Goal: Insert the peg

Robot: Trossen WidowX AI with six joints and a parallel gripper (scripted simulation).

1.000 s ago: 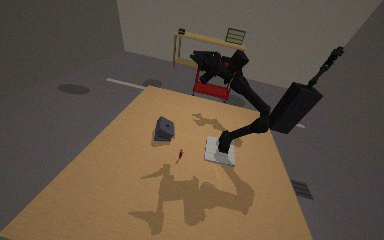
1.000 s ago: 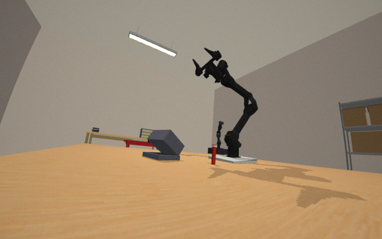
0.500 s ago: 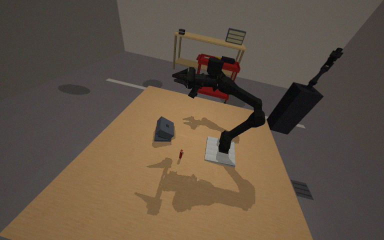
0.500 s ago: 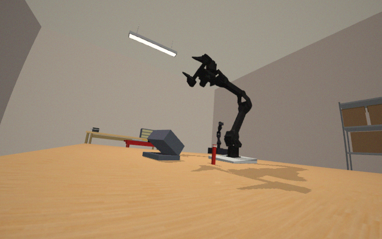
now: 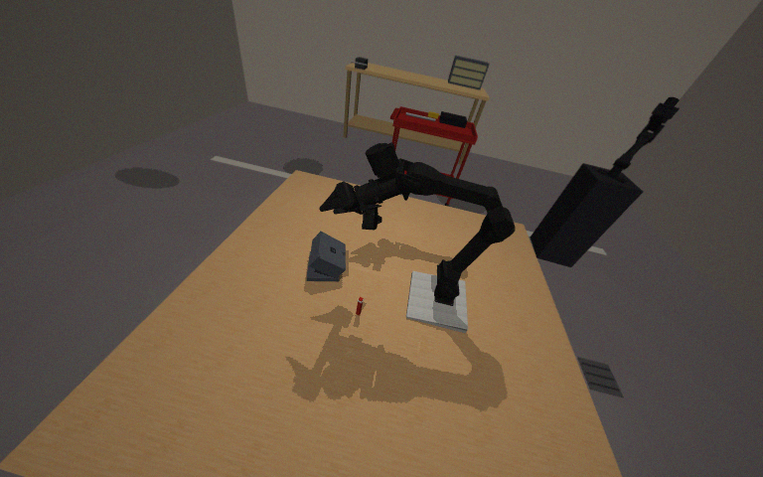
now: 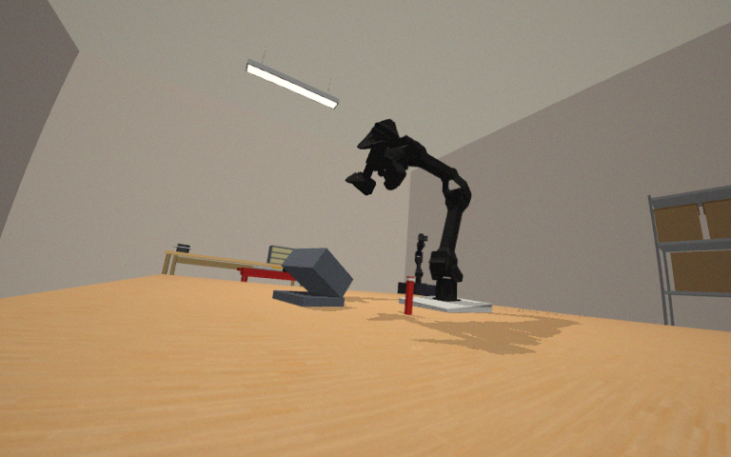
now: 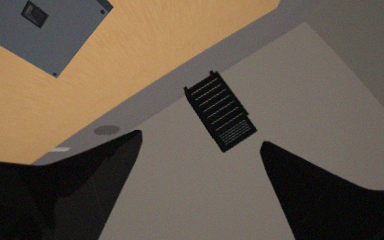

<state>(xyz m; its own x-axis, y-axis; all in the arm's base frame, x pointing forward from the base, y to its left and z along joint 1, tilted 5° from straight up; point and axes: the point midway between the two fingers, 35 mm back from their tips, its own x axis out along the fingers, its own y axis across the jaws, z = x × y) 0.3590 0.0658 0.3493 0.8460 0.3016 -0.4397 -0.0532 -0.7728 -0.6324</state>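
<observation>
The red square peg lies 14 cm behind my gripper tip, 6 cm to the left of it and 27 cm below it. The rest, counted from my gripper tip: sloped grey panel: 3 cm ahead, 8 cm to the right, 25 cm below; then flat grey base: 4 cm ahead, 8 cm to the right, 32 cm below.
</observation>
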